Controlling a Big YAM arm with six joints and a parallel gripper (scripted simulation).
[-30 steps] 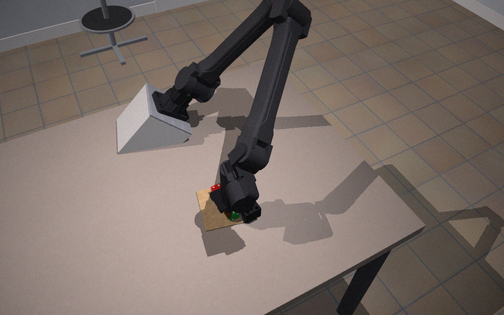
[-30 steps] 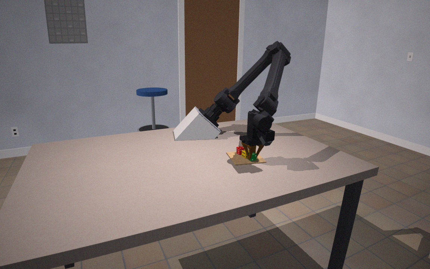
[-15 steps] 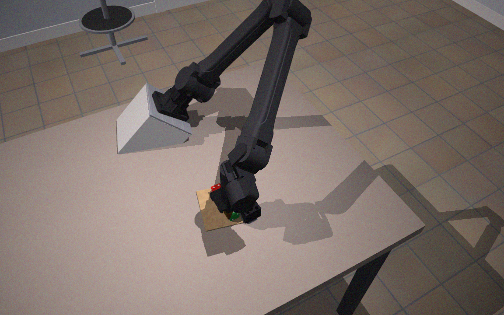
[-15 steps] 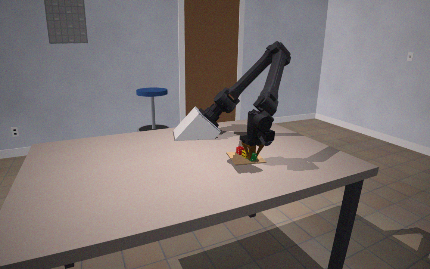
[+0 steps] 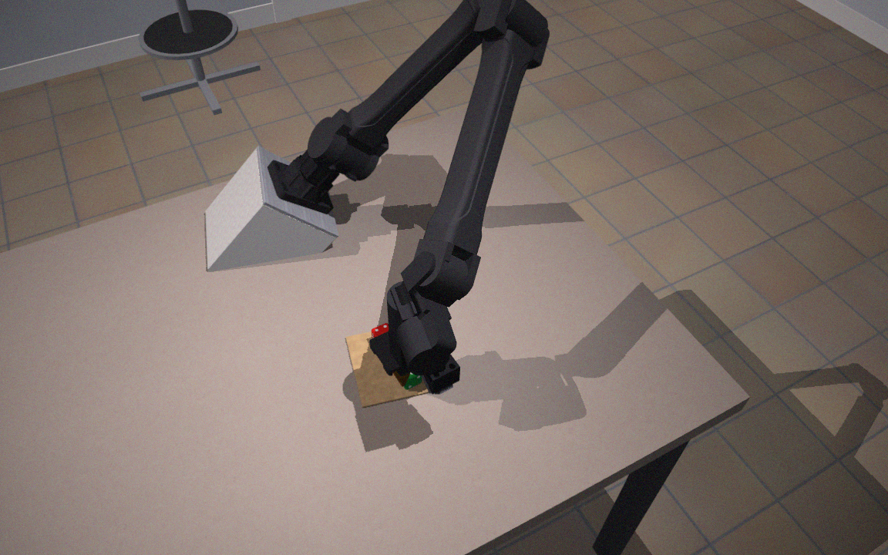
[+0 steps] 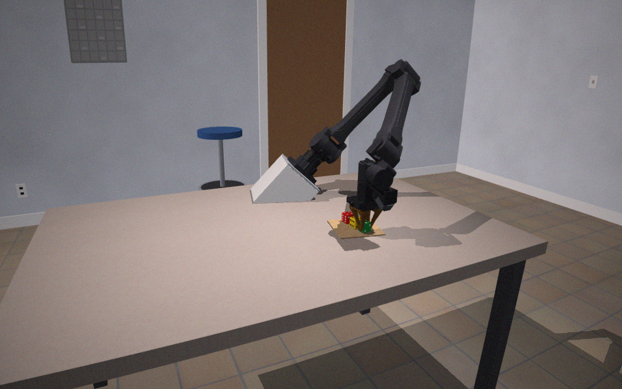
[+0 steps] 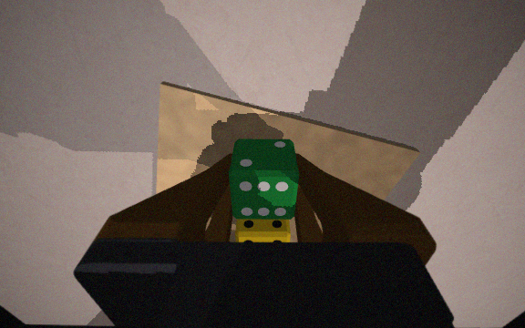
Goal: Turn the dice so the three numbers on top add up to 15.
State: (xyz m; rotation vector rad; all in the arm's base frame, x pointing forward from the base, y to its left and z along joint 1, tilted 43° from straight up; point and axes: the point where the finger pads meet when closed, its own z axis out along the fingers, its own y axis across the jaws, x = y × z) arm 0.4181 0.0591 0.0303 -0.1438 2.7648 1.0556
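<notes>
My gripper is now right at the green die. Also, from my hand: yellow die (4 cm behind, 1 cm to the right); then tan mat (5 cm behind, 2 cm below, 1 cm to the right); then red die (9 cm behind, 1 cm to the right).
</notes>
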